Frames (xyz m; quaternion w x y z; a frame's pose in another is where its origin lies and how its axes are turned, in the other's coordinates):
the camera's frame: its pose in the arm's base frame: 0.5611 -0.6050 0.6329 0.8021 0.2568 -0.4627 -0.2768
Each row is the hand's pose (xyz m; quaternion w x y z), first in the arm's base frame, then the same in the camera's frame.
Working: the arm's base frame: its pose in the camera's frame: -1.0271 -0.1061 0.1235 0.8021 -0.2568 0.4627 0.2768

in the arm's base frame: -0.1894 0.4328 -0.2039 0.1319 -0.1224 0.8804 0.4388
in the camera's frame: -1.5237 0.0279 0.1339 0.4544 0.1727 -0.8460 -0.2190
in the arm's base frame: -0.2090 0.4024 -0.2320 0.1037 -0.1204 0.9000 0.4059
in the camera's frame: -1.5281 -0.0166 0.1436 0.4765 0.1845 -0.8408 -0.1789
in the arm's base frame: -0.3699 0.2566 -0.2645 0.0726 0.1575 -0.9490 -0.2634
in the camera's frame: -1.5156 -0.1758 0.2943 0.6107 0.2485 -0.7516 -0.0203
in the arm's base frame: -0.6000 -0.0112 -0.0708 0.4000 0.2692 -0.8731 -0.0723
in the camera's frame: -1.3131 -0.2853 0.6248 0.8140 0.3214 -0.4593 0.1524
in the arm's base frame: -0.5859 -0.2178 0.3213 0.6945 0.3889 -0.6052 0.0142
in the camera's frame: -0.9311 -0.1681 0.8170 0.9330 0.3077 -0.0528 0.1791
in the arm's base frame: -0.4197 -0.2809 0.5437 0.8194 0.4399 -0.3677 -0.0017
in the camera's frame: -0.6850 -0.0303 0.7777 0.9407 0.2434 0.2055 0.1163
